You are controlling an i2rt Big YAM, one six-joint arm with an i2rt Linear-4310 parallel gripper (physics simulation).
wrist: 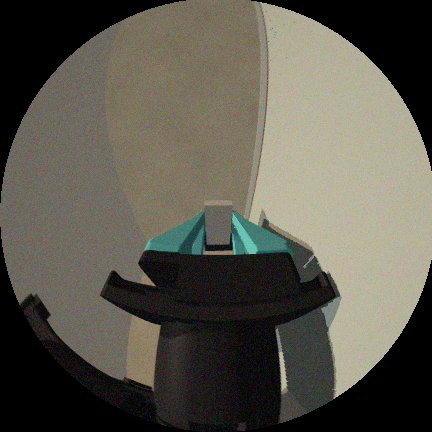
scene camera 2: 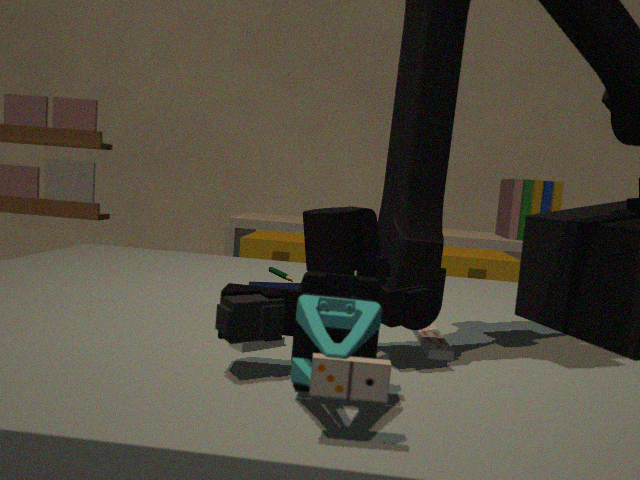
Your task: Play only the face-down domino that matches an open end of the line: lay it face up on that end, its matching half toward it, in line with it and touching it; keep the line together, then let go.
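Places are measured from the arm's base along level axes (x ahead, y left, z up), in millimetres.
Pixels of known places: gripper, fingertip midpoint: (wrist: 217, 215) (scene camera 2: 334, 376).
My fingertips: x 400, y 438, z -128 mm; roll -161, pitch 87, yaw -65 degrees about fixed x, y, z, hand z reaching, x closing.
Ahead of a thing's pixels: the offset from my fingertips to its top centre. Level surfaces: height alone.
My gripper (scene camera 2: 336, 369) (wrist: 217, 215) has teal fingers shut on a pale domino @(dx -11, dy -2, dz +14 mm) (scene camera 2: 369, 395) (wrist: 218, 215). In the scene view its face is toward the camera, three orange pips on the left half and one black pip on the right; it stands on its long edge, low over the table, and I cannot tell whether it touches. In the wrist view its plain narrow end shows. Part of a plain pale domino @(dx +103, dy -201, dz -37 mm) (scene camera 2: 261, 344) shows under the dark gripper part at left. The line of dominoes @(dx -90, dy -255, dz -37 mm) (scene camera 2: 433, 341) lies behind at right, partly hidden by the arm; its pips are unclear.
The white table @(dz -47 mm) (scene camera 2: 129, 335) (wrist: 340, 150) has its front edge near the camera. A green pencil @(dx +168, dy -639, dz -39 mm) (scene camera 2: 279, 273) and a flat blue thing @(dx +123, dy -492, dz -37 mm) (scene camera 2: 271, 284) lie behind the gripper. A big black block (scene camera 2: 573, 273) stands at right. Yellow drawers, books and wall shelves are in the background.
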